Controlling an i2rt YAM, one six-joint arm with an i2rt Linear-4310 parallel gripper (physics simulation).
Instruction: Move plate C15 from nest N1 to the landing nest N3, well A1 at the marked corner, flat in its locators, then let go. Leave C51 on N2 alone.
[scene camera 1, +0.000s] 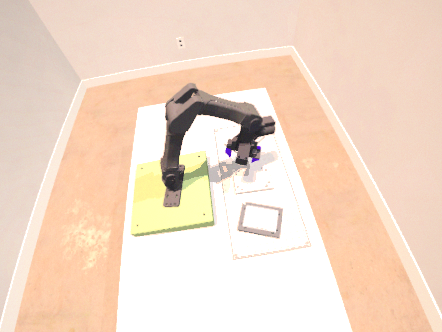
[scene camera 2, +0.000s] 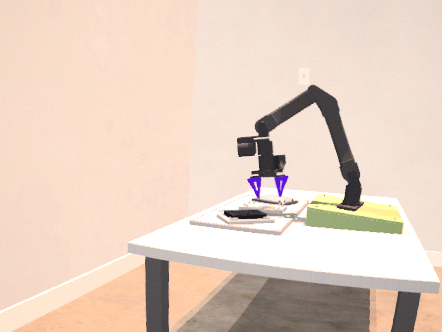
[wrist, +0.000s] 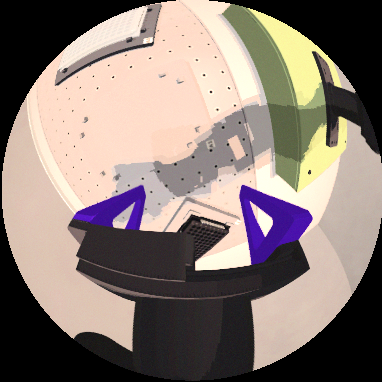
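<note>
My gripper (scene camera 1: 242, 153) (scene camera 2: 270, 196) (wrist: 191, 189) points down with its purple fingers wide open and empty, above the pegboard near the pale middle nest (scene camera 1: 254, 184) (wrist: 135, 120). That nest has small locator pegs and no plate on it. A white well plate (scene camera 1: 261, 218) (wrist: 105, 37) sits in a dark grey nest (scene camera 1: 242, 218) (wrist: 153, 24), away from the fingers. A black well plate (scene camera 2: 245, 214) (wrist: 206, 234) sits on a light nest (scene camera 2: 269, 219) at the other end; the arm hides it in scene camera 1. I cannot read the plate codes or nest numbers.
The arm stands on a yellow-green block (scene camera 1: 175, 220) (scene camera 2: 350, 222) (wrist: 287, 125) beside the pegboard (scene camera 1: 240, 250) (wrist: 200, 57). The white table (scene camera 1: 175, 280) (scene camera 2: 240, 260) extends past both. The arm's shadow falls across the middle of the pegboard.
</note>
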